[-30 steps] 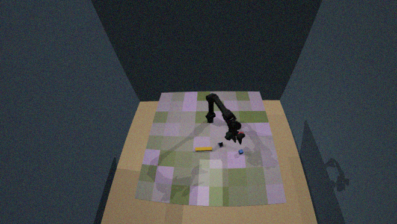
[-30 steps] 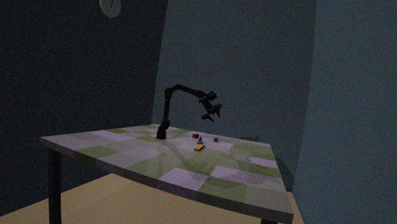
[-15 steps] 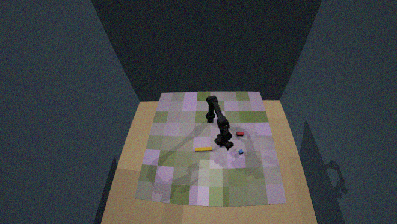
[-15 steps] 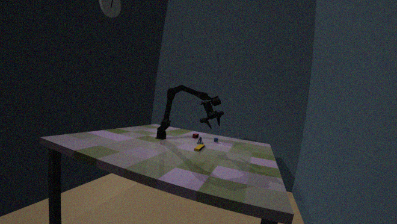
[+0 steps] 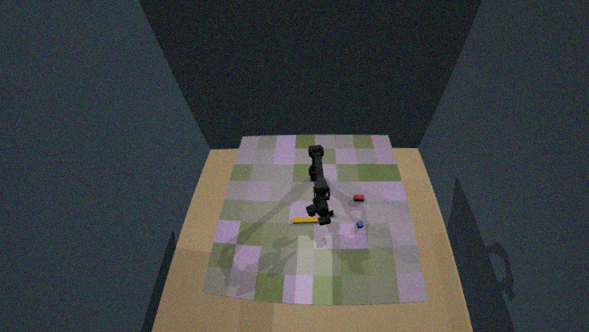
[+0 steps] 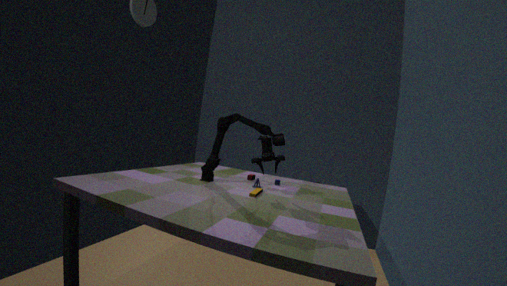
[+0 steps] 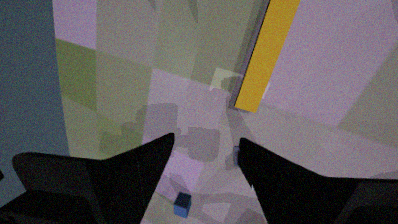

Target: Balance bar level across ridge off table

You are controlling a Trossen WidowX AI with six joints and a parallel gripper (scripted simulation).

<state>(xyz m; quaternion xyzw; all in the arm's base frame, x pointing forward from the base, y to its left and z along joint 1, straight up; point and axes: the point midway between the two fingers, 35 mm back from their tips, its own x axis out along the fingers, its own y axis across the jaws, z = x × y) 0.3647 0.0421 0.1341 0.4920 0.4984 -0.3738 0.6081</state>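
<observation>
My gripper tip is 10 cm to the left of the yellow bar, 9 cm above it and 3 cm past it. The rest, counted from my gripper tip: blue block 25 cm to the left, 8 cm below; then red block 26 cm to the left, 19 cm behind, 8 cm below.
</observation>
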